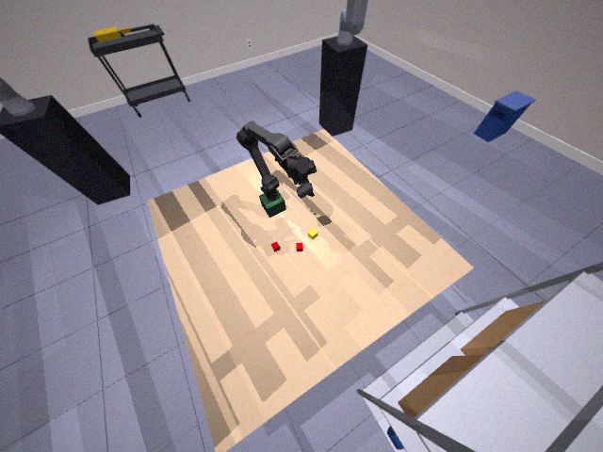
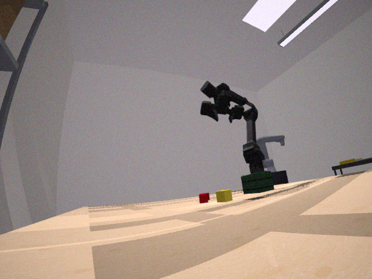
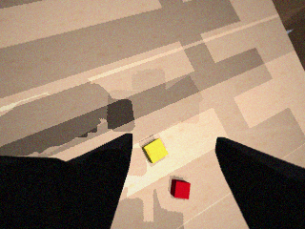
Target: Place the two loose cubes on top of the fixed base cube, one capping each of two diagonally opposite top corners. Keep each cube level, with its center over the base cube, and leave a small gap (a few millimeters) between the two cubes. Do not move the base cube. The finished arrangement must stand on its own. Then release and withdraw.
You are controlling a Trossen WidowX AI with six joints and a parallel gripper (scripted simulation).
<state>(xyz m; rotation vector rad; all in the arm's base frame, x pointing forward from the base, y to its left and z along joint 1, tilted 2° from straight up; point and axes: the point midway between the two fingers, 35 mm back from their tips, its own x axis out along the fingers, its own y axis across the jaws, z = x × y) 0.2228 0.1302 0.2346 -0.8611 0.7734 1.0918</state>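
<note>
Now: gripper tip 28 cm above the yellow cube, 5 cm short of it and 2 cm to the left of it.
</note>
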